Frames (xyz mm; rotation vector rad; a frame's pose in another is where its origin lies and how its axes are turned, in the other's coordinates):
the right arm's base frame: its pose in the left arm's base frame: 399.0 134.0 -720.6 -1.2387 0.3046 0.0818
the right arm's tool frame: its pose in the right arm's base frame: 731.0 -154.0 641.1 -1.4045 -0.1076 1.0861
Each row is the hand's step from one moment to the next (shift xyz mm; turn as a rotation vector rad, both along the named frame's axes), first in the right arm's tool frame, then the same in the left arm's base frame.
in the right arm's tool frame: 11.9 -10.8 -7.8 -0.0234 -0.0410 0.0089
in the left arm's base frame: 15.7 0.3 -8.5 0.0124 0.0444 0.0135
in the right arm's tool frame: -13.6 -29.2 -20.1 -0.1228 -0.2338 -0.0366
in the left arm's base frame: 29.1 16.5 18.0 0.1379 0.2030 0.1041
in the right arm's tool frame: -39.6 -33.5 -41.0 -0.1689 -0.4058 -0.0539
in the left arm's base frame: 39.8 17.3 49.9 0.2446 0.3429 0.1368
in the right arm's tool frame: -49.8 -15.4 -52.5 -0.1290 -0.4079 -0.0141
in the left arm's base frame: 34.2 0.4 65.6 0.2279 0.3525 0.0838
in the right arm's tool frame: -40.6 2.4 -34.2 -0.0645 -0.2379 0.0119
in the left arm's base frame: 12.3 -6.7 51.3 0.1211 0.2128 0.0307
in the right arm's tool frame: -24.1 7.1 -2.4 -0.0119 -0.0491 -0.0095
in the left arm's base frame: -9.4 1.2 23.4 0.0342 0.0371 0.0101
